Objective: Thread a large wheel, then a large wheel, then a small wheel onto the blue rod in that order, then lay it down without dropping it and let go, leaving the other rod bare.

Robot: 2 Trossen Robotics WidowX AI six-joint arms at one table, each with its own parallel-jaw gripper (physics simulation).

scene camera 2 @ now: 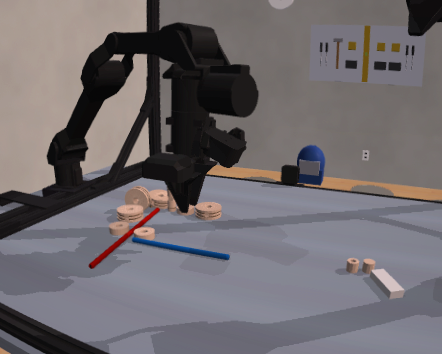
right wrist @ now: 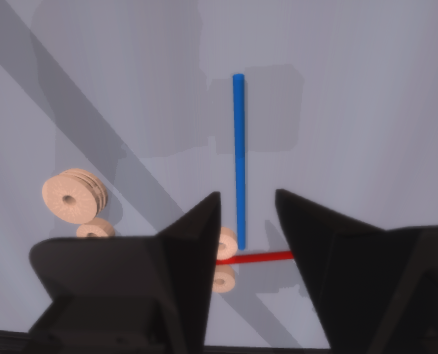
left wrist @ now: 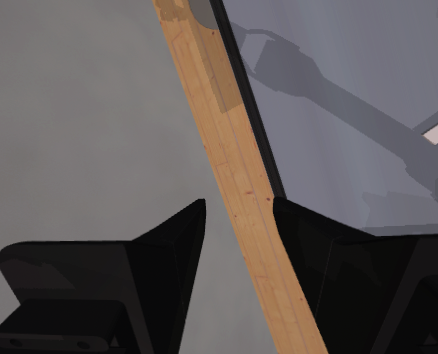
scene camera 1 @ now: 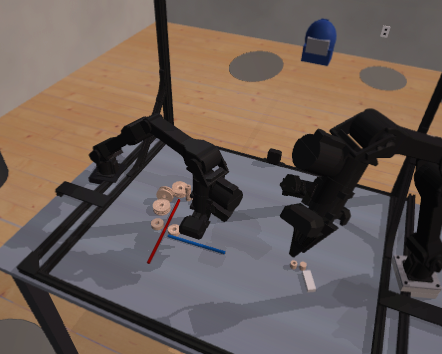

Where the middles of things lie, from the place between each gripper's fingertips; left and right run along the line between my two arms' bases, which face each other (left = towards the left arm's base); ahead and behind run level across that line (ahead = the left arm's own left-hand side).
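There's the blue rod (right wrist: 238, 79), and from my right hand it's 2 cm to the right and 7 cm below.
Measured from my left hand, the rod is 170 mm behind and 300 mm to the right, and it's 330 mm below that hand.
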